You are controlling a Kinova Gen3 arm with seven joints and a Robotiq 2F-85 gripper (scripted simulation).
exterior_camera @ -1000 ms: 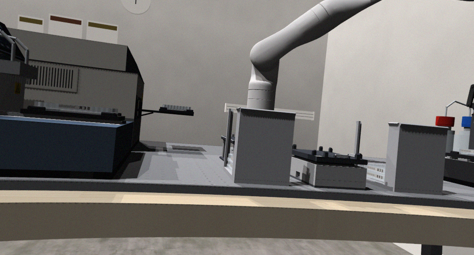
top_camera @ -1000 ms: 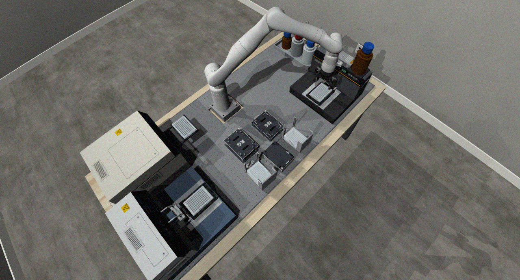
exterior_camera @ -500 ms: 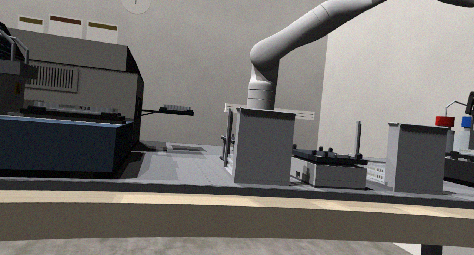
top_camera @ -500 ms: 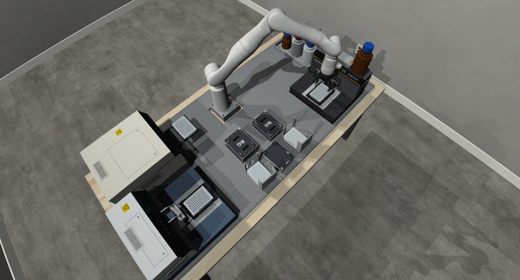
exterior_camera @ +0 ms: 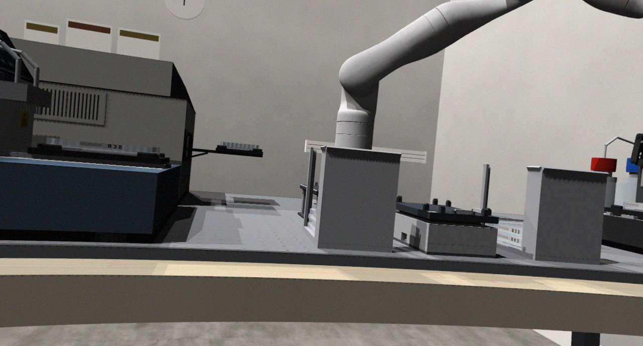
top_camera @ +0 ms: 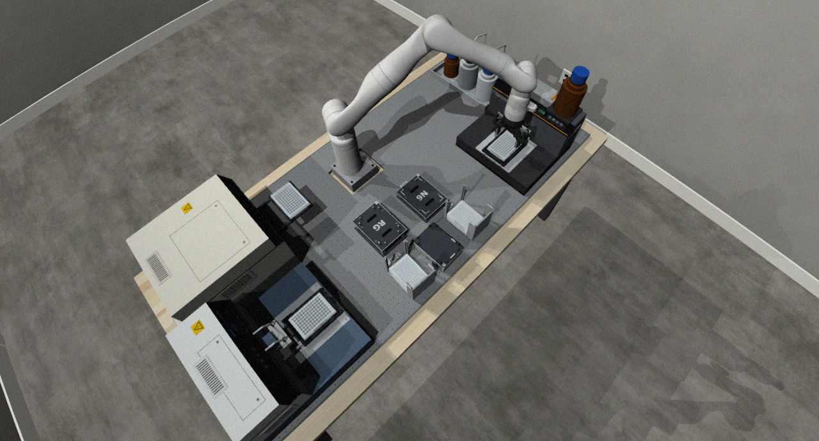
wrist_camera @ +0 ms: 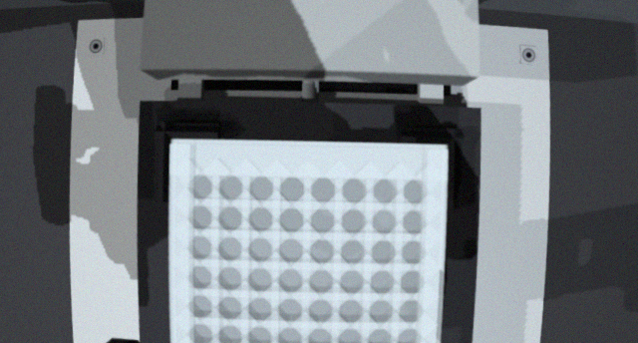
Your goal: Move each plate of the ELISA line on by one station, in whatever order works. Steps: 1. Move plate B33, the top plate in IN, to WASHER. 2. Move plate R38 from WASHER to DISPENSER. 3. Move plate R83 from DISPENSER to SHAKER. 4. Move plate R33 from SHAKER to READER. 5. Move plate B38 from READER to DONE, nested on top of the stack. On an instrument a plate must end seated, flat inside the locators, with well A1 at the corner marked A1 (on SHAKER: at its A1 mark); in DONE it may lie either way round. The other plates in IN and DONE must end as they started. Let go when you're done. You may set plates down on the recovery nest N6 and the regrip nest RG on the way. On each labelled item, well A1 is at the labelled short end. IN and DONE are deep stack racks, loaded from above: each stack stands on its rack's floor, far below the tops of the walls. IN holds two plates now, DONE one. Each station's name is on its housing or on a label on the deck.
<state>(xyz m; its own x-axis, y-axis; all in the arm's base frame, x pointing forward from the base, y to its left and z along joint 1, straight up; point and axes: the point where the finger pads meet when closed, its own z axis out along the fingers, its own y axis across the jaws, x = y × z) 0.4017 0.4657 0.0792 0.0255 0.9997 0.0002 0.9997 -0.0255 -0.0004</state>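
Now: the plate R83 40 mm below my hand. The rest, counted from my hand: plate B33: 330 mm to the right, 90 mm below, 80 mm ahead; nest N6: 370 mm to the right, 100 mm behind, 90 mm below; brown bottle: 170 mm to the left, 170 mm above, 110 mm ahead.
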